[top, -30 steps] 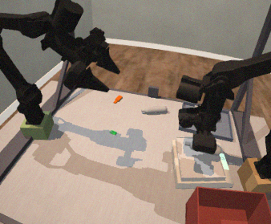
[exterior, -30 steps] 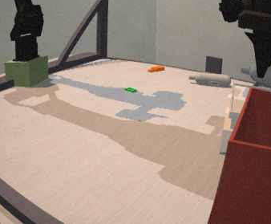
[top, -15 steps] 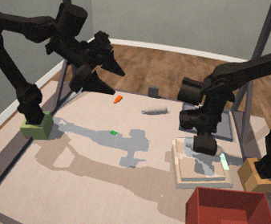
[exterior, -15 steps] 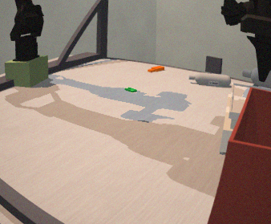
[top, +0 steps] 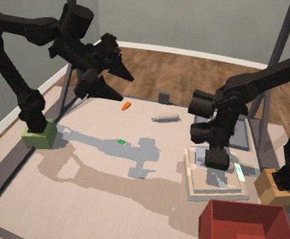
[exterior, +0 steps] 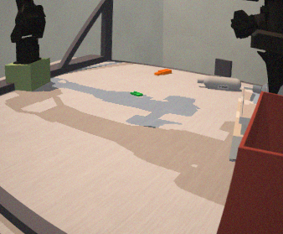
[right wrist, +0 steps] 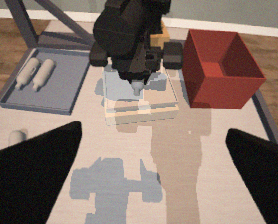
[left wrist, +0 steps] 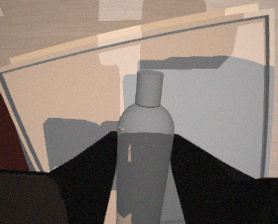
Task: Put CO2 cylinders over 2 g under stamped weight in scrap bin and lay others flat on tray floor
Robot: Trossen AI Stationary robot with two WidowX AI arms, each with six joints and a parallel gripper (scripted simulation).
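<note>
Now: the scale platform 2 cm to the left of my left hand and 6 cm below it. Also, from my left hand: scale 3 cm to the left, 8 cm below; then red scrap bin 22 cm ahead, 10 cm to the left, 8 cm below; then blue-grey tray 26 cm behind, 6 cm to the left, 11 cm below.
</note>
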